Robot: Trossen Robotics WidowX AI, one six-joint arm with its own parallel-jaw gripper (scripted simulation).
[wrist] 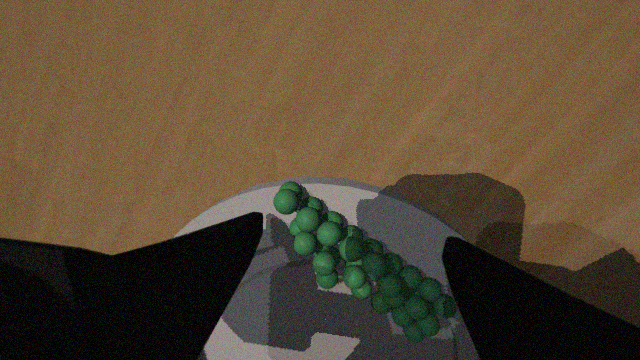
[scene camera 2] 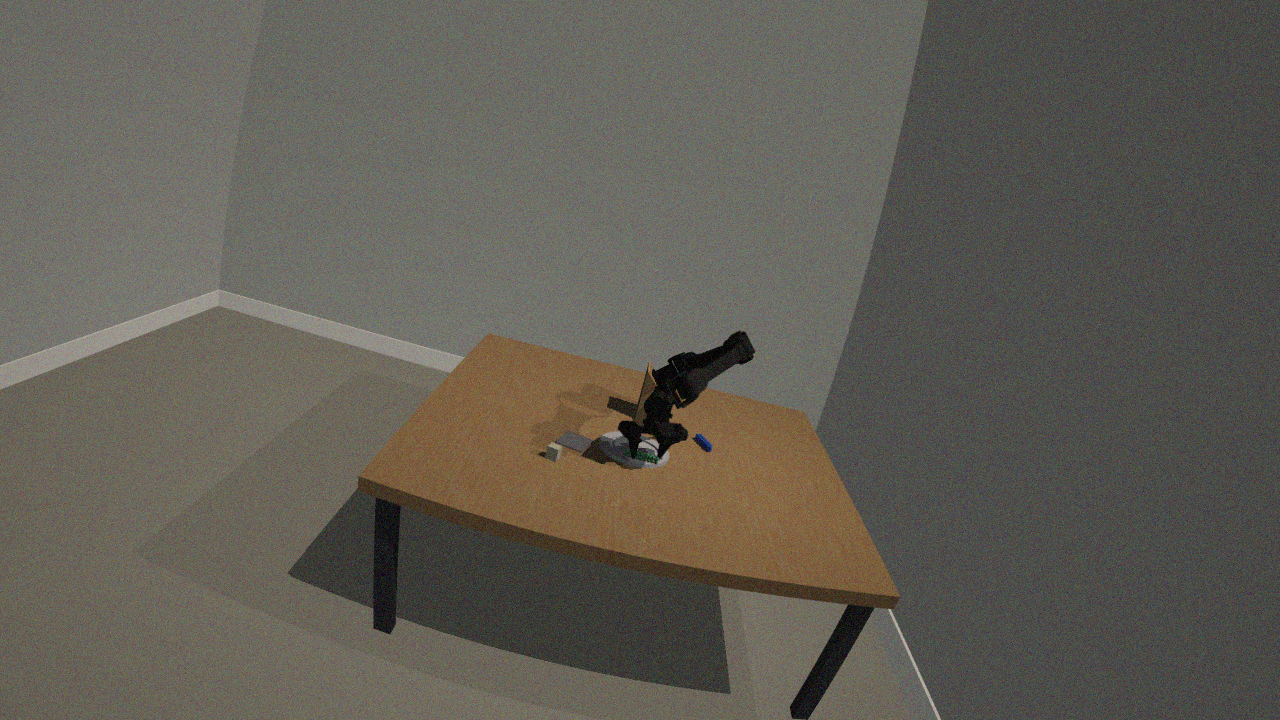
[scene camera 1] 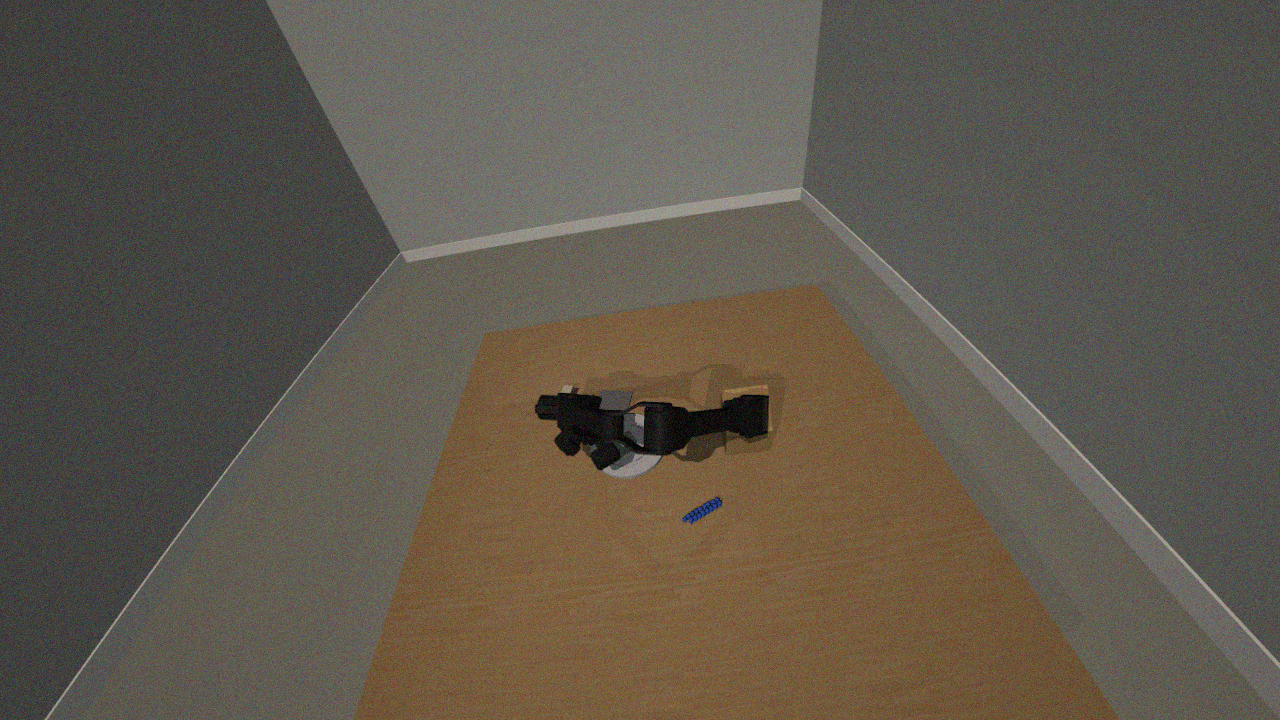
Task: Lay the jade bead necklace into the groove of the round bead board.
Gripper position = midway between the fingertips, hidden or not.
The gripper [scene camera 2: 645, 458] is open and holds nothing.
The gripper shows as well in the wrist view [wrist: 350, 234] and in scene camera 1 [scene camera 1: 598, 454].
